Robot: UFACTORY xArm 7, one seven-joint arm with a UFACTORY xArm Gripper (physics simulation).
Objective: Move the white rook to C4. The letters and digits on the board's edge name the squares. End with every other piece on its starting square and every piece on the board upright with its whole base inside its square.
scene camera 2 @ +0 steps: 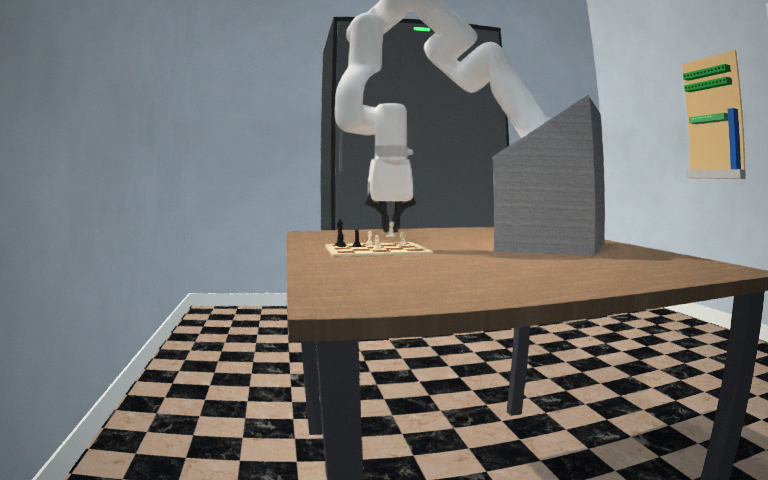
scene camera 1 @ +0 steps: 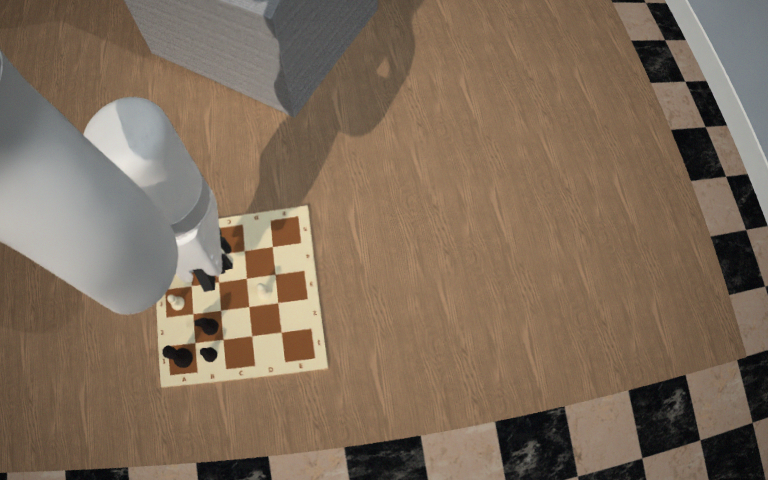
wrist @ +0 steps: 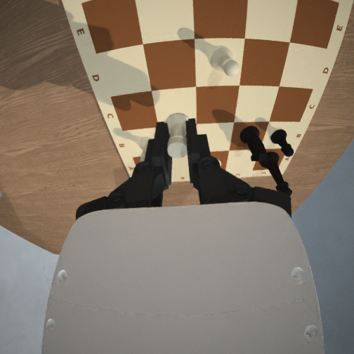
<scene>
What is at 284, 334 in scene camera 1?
A chessboard.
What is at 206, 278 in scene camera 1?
The gripper.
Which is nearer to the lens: the white rook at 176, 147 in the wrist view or the chessboard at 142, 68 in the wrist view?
The white rook.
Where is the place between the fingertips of the gripper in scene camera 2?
390, 232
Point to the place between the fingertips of the gripper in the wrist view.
178, 135
</scene>
